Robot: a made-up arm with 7 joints.
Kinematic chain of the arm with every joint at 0, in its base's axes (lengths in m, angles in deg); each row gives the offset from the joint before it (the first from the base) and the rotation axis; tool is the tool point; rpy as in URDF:
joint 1: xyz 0 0 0.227 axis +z
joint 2: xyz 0 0 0 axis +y
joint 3: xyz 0 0 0.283 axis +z
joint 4: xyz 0.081 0 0 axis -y
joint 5: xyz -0.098 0 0.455 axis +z
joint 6: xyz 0 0 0 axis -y
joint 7: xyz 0.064 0 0 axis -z
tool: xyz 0 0 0 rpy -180 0 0
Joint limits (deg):
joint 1: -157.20..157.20
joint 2: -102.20..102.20
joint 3: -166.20..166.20
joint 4: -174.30..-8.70
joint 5: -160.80..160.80
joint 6: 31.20..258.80
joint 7: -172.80..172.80
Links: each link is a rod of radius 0.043 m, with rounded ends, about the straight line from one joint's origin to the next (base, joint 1, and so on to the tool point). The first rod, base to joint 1, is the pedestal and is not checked.
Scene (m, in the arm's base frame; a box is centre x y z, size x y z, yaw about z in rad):
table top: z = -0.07
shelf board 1: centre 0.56 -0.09 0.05 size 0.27 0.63 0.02 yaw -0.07
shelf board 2: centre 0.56 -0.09 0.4 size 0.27 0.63 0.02 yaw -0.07
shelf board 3: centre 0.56 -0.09 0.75 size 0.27 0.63 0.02 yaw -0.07
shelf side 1: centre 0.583 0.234 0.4 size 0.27 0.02 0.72 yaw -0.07
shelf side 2: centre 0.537 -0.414 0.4 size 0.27 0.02 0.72 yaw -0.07
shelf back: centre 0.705 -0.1 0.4 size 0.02 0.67 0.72 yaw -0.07
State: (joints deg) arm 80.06 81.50 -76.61 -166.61 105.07 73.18 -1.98
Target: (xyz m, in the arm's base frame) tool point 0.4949 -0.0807 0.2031
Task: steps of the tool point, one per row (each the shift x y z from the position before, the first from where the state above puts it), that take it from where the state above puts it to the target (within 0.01 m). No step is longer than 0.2 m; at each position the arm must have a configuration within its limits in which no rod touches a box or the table.
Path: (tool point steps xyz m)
1: 0.1332 0.0568 0.0314
2: 0.1089 0.0900 0.0596

